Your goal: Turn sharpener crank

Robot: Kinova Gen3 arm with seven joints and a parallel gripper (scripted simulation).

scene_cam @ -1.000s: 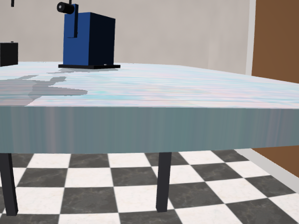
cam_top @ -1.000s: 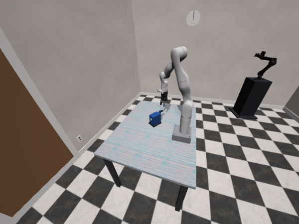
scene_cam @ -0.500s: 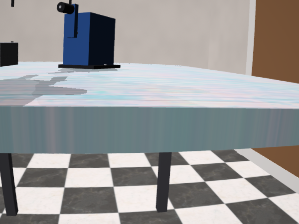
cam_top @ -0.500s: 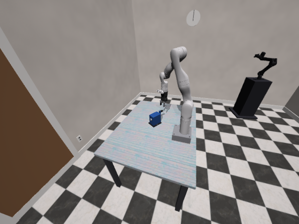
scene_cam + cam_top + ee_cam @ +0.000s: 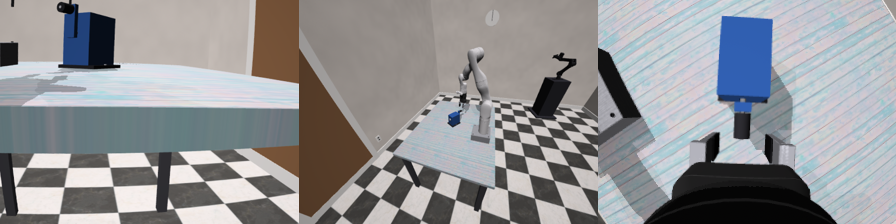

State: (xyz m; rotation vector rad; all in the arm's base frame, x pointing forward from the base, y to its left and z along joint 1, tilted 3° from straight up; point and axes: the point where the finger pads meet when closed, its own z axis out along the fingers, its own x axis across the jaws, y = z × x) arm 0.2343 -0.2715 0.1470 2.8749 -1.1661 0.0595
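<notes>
The black handle is 7 cm below my hand, 1 cm to the left of it and 1 cm ahead of it. From my hand the other things lie so: crank (7 cm below, 2 cm to the left, 1 cm ahead).
</notes>
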